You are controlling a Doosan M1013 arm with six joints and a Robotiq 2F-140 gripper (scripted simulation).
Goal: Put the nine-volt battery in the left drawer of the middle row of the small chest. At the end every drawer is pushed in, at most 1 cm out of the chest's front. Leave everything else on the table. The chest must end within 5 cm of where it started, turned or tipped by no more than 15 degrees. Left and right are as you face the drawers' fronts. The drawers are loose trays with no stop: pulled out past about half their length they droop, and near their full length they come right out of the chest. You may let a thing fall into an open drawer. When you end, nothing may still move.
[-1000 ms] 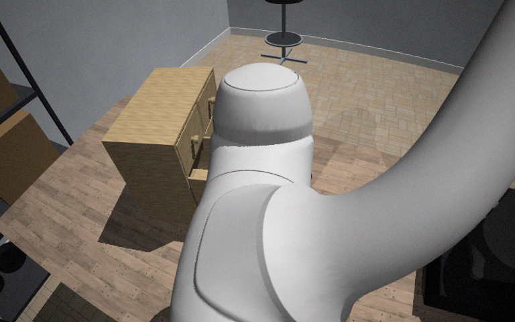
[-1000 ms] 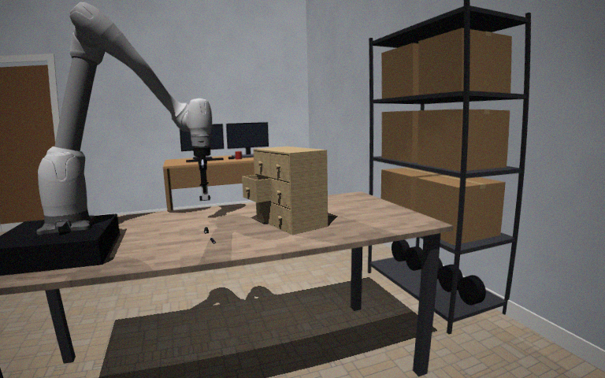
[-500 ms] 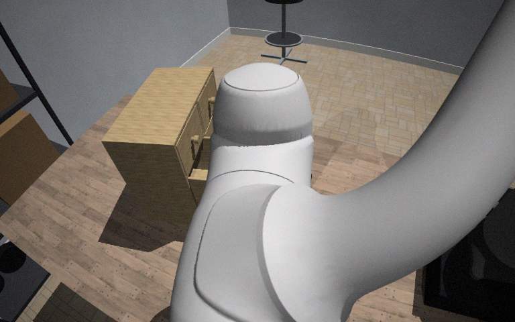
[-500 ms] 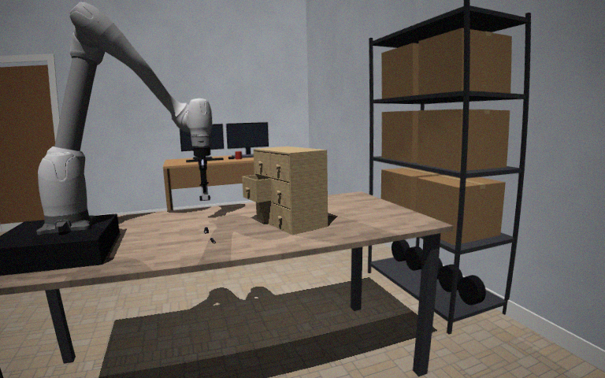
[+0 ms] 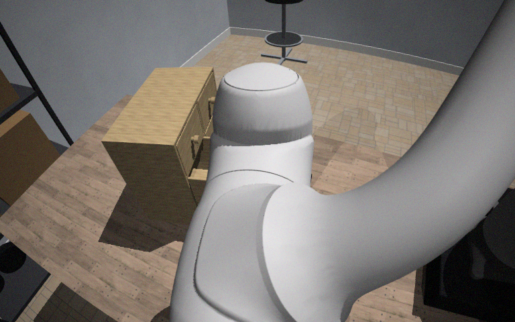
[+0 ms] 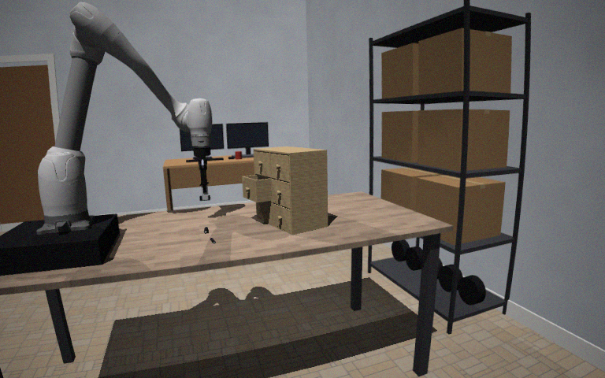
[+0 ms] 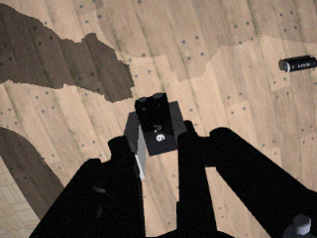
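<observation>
Right now my hand is 3 cm past the black cylindrical battery, 19 cm to the left of it and 12 cm above it. From my hand the other things lie so: black nine-volt battery (1 cm ahead, 3 cm below).
</observation>
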